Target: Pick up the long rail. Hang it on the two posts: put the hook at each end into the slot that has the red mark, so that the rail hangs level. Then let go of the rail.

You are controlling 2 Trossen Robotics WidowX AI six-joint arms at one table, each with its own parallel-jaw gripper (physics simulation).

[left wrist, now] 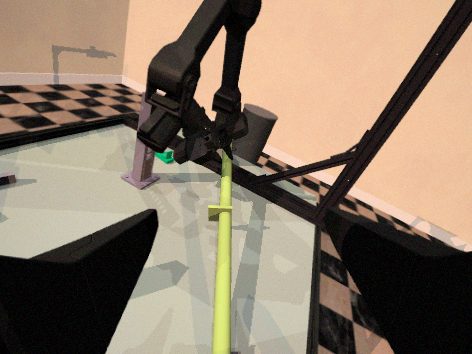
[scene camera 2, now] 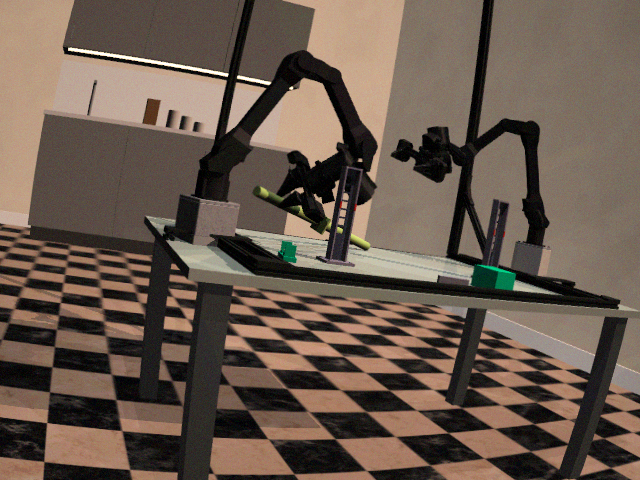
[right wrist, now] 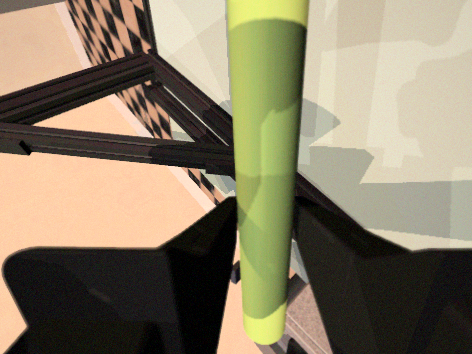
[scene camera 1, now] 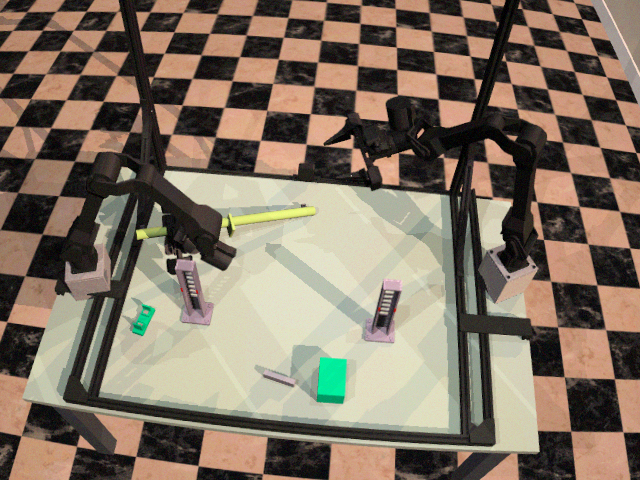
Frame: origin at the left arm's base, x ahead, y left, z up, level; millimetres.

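Seen in the pictures: left gripper, between the fingertips: (left wrist: 242,216) (scene camera 2: 402,161) (scene camera 1: 329,161); right gripper, between the fingertips: (left wrist: 227,160) (scene camera 2: 277,202) (right wrist: 264,205) (scene camera 1: 167,230); left arm's base, origin of its link: (scene camera 2: 534,244) (scene camera 1: 512,259); right arm's base, origin of its link: (scene camera 2: 209,199) (scene camera 1: 84,261).
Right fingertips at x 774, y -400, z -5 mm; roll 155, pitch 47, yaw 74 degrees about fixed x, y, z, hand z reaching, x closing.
Pixels of each thing's top centre, then the offset from my right fingertips to it. "pt": a spot on its surface instead.
- flat hook piece, a spot on its surface: (scene camera 1: 231,225) (scene camera 2: 326,217) pt dy +28, dx -161, dz -21 mm
- left post, centre of its top: (scene camera 1: 185,265) (scene camera 2: 352,167) (left wrist: 154,93) dy +196, dx -11, dz +111 mm
- right post, centre of its top: (scene camera 1: 392,284) (scene camera 2: 501,200) dy +403, dx -410, dz +111 mm
- green block, centre of its top: (scene camera 1: 332,376) (scene camera 2: 495,269) dy +488, dx -243, dz -54 mm
- small pinkish bar, centre of its top: (scene camera 2: 453,277) (scene camera 1: 279,376) dy +433, dx -137, dz -85 mm
- green bracket, centre of its top: (scene camera 2: 289,243) (scene camera 1: 141,315) (left wrist: 163,147) dy +171, dx +123, dz -71 mm
The long yellow-green rail (scene camera 1: 273,215) (scene camera 2: 356,241) (left wrist: 223,280) (right wrist: 267,140) is tilted, its left end higher in scene camera 2; whether its low end touches the table is unclear. A flat hook piece (scene camera 1: 231,225) (scene camera 2: 321,225) sticks out partway along. My right gripper (scene camera 2: 284,198) (right wrist: 264,205) is shut on the rail near its raised end. My left gripper (scene camera 1: 333,160) (left wrist: 242,216) is open and empty, raised beyond the rail's low end. Two pink posts with red-marked slots stand upright: the left post (scene camera 1: 192,294) (scene camera 2: 343,227) (left wrist: 143,162) and the right post (scene camera 1: 385,310) (scene camera 2: 496,232).
A green block (scene camera 1: 331,379) (scene camera 2: 493,277) and a small pinkish bar (scene camera 1: 279,377) (scene camera 2: 453,280) lie near the front edge. A green bracket (scene camera 1: 143,320) (scene camera 2: 287,251) (left wrist: 165,156) lies left of the left post. A black frame (scene camera 1: 279,422) borders the work area.
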